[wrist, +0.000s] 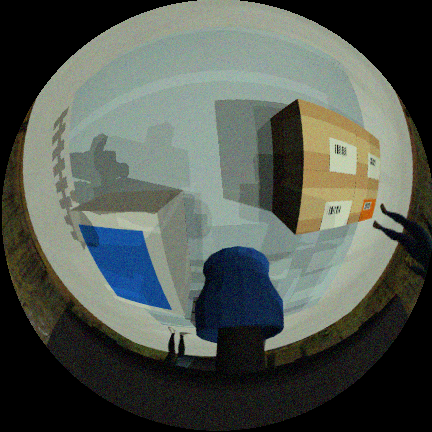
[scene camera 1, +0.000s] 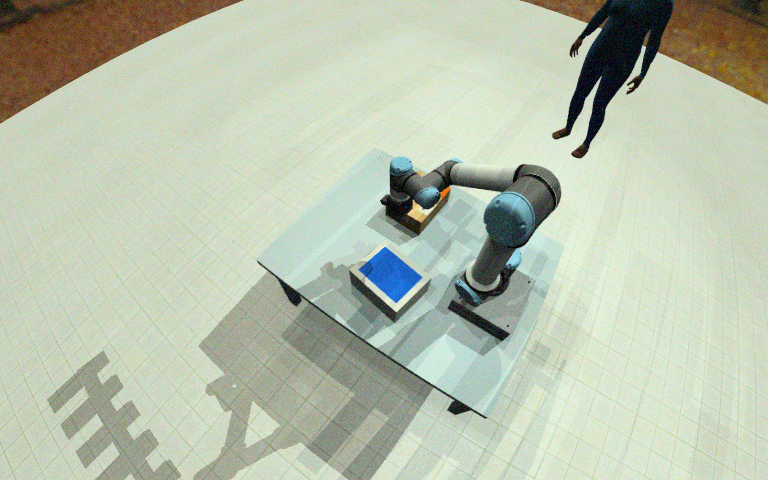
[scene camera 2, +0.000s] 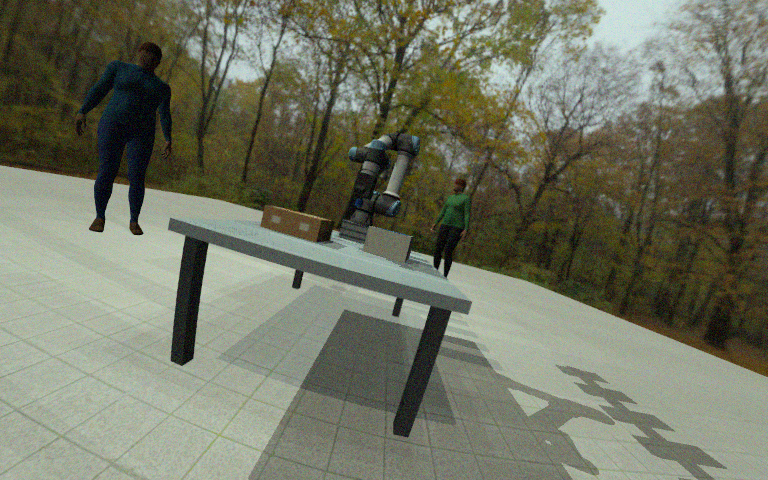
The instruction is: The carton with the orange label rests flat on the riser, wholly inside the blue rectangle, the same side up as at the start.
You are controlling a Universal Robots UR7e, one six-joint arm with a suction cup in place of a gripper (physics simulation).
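Frame: origin at the arm's base, x ahead, y left, z up, level; metres.
Where they show: end effector, tool point: [wrist: 235, 272] [scene camera 2: 357, 206]; arm's base, origin of the base link: [scene camera 2: 360, 224].
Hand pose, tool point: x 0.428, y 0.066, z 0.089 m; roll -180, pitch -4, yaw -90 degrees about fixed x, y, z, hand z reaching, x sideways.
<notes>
Each offset is from my tool point to the top centre of the thing.
The long brown carton @(dx +0.104, dy -0.165, dz -0.097 m) [scene camera 1: 417, 215] [scene camera 2: 294, 223] [wrist: 325, 170] lies flat on the table, with white barcode labels and an orange label @(dx -0.006, dy -0.329, dz -0.097 m) [scene camera 1: 445, 193] [wrist: 367, 210] on top. The riser @(dx -0.109, dy +0.183, dz -0.074 m) [scene camera 1: 373, 295] [scene camera 2: 386, 244] [wrist: 173, 250] is a pale block standing apart from the carton. The blue rectangle @(dx -0.109, dy +0.183, dz -0.074 m) [scene camera 1: 390, 274] [wrist: 132, 265] on its top bears nothing. My suction gripper [scene camera 2: 358, 202] [wrist: 236, 251] points down with its blue cup free, above table level between carton and riser in the wrist view. The suction is off. In scene camera 1 the arm hides the cup and part of the carton.
The arm's base plate [scene camera 1: 512, 305] stands on the table [scene camera 1: 317, 237] [scene camera 2: 317, 272] beside the riser. A person in dark blue [scene camera 1: 611, 50] [scene camera 2: 127, 124] stands beyond the table on the carton's side. A person in green [scene camera 2: 454, 208] stands behind the table.
</notes>
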